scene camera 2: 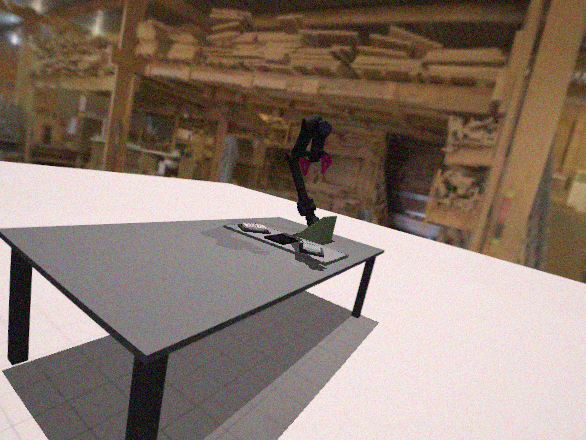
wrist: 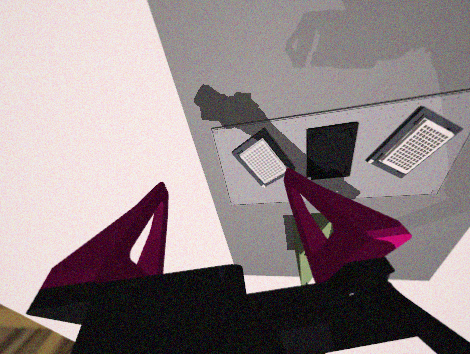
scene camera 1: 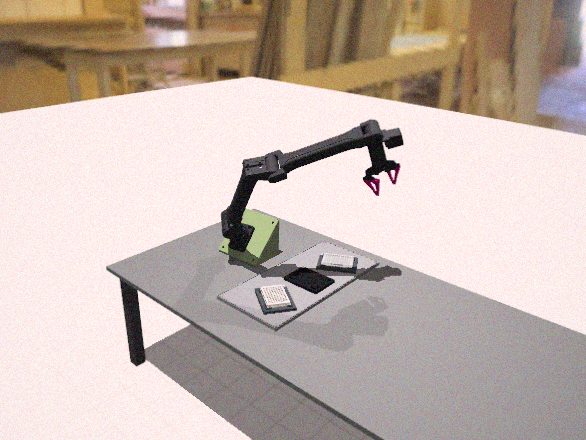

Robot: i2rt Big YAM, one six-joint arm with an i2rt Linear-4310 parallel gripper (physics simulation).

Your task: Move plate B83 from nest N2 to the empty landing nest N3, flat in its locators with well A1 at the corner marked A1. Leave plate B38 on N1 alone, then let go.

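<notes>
A white well plate (scene camera 1: pixel 274 296) (scene camera 2: pixel 254 227) (wrist: pixel 419 145) sits in a dark grey nest at one end of the pale board. A second white plate (scene camera 1: pixel 339 259) (scene camera 2: pixel 312 248) (wrist: pixel 262 161) sits in another dark nest at the other end. Between them is a black nest (scene camera 1: pixel 309 280) (scene camera 2: pixel 280 239) (wrist: pixel 331 150) with no plate on it. Labels and corner marks are too small to read, so I cannot tell which plate is B83 or B38. My gripper (scene camera 1: pixel 386 188) (scene camera 2: pixel 314 173) (wrist: pixel 226 180) is open and empty, high above the table and clear of both plates.
The pale board (scene camera 1: pixel 240 295) (scene camera 2: pixel 335 257) (wrist: pixel 225 187) lies on the grey table (scene camera 1: pixel 450 350) (scene camera 2: pixel 175 280), beside the green wedge-shaped arm base (scene camera 1: pixel 260 227) (scene camera 2: pixel 324 230). The three nests stand in a row, turned at differing angles. Arm shadows fall across the board and table.
</notes>
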